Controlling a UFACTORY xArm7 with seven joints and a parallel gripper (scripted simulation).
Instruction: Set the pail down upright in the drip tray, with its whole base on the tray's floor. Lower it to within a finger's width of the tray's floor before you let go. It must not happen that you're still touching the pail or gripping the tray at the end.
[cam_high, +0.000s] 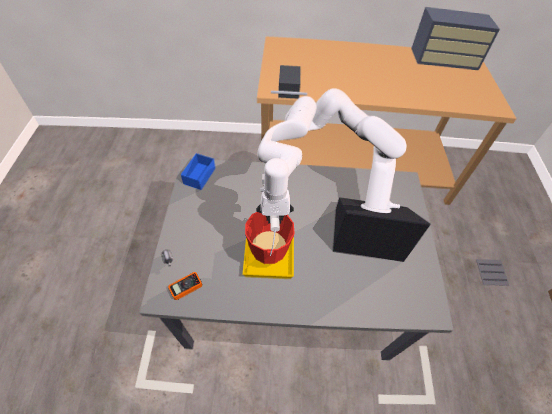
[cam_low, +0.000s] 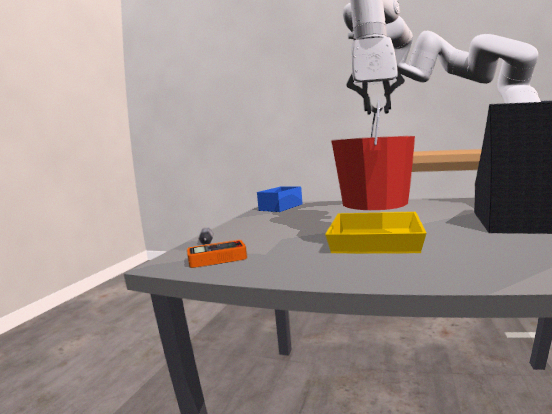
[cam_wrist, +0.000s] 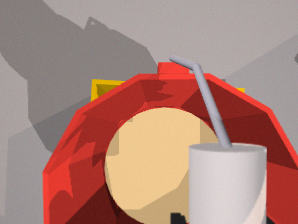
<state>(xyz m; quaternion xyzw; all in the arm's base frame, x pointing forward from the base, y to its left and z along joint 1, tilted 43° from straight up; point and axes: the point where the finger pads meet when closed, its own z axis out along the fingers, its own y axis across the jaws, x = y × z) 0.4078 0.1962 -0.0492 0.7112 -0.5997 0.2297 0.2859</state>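
My gripper is now 30 mm above the grey wire handle and 10 mm short of it. Also, from my hand: dark grey object (450 mm ahead, 300 mm below, 90 mm to the left); then yellow drip tray (310 mm below, 20 mm ahead); then red pail (90 mm below, 10 mm ahead).
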